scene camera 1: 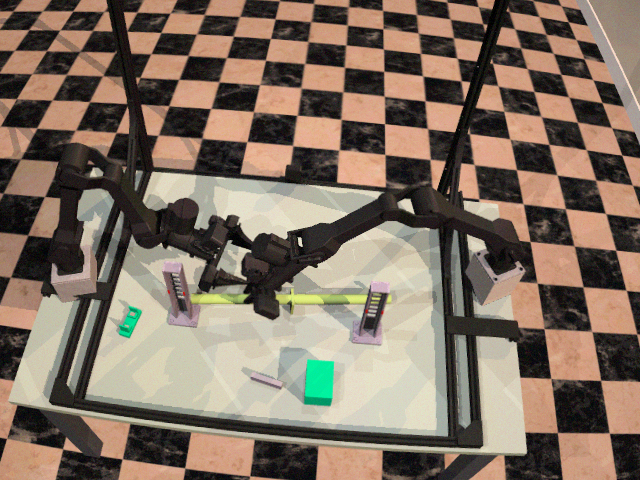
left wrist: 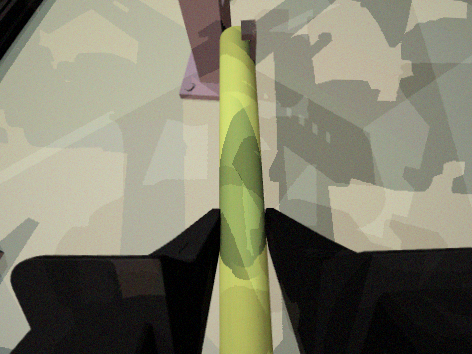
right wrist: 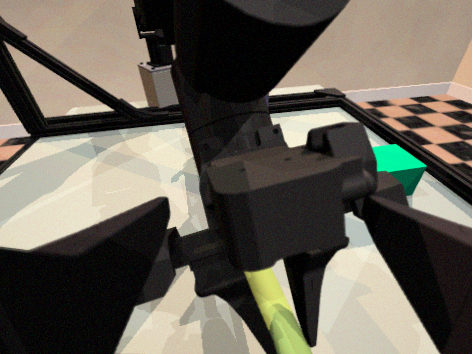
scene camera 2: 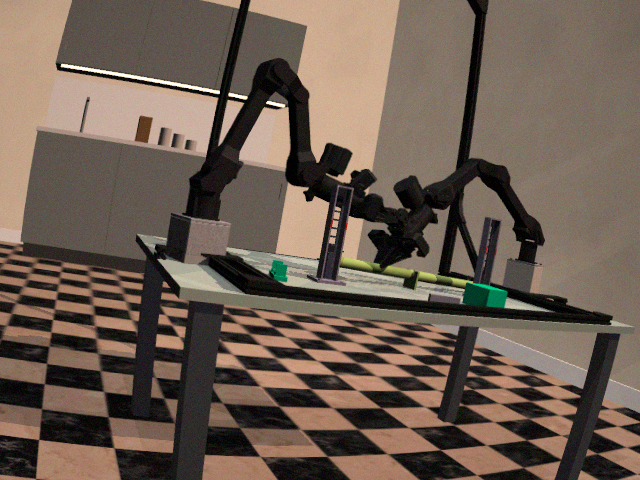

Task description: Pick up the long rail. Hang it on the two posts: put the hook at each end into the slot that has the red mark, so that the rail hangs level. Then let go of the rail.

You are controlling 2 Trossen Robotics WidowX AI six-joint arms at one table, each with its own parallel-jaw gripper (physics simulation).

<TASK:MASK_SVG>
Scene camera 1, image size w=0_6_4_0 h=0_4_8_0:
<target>left gripper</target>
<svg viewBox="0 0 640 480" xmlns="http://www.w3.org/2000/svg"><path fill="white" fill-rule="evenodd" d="M247 252L241 261L241 275L246 277L249 282L243 293L250 295L243 300L243 303L253 303L253 310L256 314L270 320L275 320L280 316L280 306L274 290L280 292L284 283L294 282L293 277L286 276L278 266L254 258L251 252Z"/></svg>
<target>right gripper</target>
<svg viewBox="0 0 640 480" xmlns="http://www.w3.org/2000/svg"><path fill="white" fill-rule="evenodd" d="M212 215L208 221L208 229L195 229L186 249L186 253L190 254L189 257L194 258L196 256L206 260L206 264L208 264L204 268L198 287L202 291L209 293L211 286L213 286L212 289L214 290L215 287L248 285L248 281L225 272L221 267L219 271L216 268L229 240L232 240L231 244L251 250L253 241L244 234L241 229L241 223L239 222L239 225L237 225L240 217L228 215L225 221L219 216Z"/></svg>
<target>long yellow-green rail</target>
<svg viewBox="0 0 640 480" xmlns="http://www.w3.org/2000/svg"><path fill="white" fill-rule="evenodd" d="M276 299L279 300L279 304L290 304L290 314L293 314L294 304L365 304L368 294L294 294L294 289L291 289L290 294L276 294ZM191 304L245 304L243 300L250 294L202 294L202 290L197 289L197 294L191 294Z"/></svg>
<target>green block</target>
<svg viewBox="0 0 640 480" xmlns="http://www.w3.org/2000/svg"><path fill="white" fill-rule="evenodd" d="M307 360L304 404L331 406L334 362Z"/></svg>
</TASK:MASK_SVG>
